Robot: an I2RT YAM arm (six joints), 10 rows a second.
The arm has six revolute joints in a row. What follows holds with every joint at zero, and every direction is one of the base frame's.
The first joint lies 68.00 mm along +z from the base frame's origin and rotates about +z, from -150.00 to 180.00 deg.
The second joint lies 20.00 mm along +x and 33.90 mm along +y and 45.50 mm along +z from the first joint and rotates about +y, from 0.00 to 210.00 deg.
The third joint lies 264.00 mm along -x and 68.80 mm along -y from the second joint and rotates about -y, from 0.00 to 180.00 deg.
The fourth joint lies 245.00 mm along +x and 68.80 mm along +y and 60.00 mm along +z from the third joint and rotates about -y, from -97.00 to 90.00 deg.
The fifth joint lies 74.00 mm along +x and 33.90 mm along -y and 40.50 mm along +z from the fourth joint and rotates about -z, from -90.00 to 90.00 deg.
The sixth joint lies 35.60 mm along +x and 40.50 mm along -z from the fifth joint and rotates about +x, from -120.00 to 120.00 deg.
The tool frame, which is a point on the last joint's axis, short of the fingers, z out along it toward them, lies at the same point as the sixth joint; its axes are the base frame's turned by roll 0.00, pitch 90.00 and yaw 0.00 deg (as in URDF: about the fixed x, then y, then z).
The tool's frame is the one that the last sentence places.
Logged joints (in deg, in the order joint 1, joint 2, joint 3, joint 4, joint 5, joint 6), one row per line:
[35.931 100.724 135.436 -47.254 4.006 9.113]
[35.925 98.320 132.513 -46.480 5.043 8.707]
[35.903 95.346 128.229 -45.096 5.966 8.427]
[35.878 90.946 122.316 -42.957 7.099 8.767]
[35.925 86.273 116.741 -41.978 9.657 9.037]
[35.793 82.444 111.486 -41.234 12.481 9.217]
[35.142 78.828 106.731 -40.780 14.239 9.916]
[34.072 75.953 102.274 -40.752 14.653 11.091]
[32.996 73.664 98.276 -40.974 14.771 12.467]
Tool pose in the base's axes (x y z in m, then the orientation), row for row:
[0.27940 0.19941 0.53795 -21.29 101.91 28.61]
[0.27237 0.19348 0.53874 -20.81 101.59 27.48]
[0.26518 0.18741 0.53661 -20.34 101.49 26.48]
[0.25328 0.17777 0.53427 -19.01 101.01 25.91]
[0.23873 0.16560 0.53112 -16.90 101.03 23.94]
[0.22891 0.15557 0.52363 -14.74 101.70 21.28]
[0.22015 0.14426 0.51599 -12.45 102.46 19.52]
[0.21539 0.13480 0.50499 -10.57 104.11 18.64]
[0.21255 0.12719 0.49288 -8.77 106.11 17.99]
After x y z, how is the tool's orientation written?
As a rotation vector, in degrees.
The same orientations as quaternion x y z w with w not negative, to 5 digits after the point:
[-0.15950 0.76347 0.21433 0.58800]
[-0.15621 0.76260 0.20628 0.59287]
[-0.15288 0.76281 0.19903 0.59593]
[-0.14323 0.76104 0.19521 0.60182]
[-0.12762 0.76294 0.18079 0.60742]
[-0.11139 0.76854 0.16081 0.60916]
[-0.09406 0.77407 0.14747 0.60846]
[-0.07957 0.78374 0.14032 0.59978]
[-0.06570 0.79490 0.13477 0.58792]

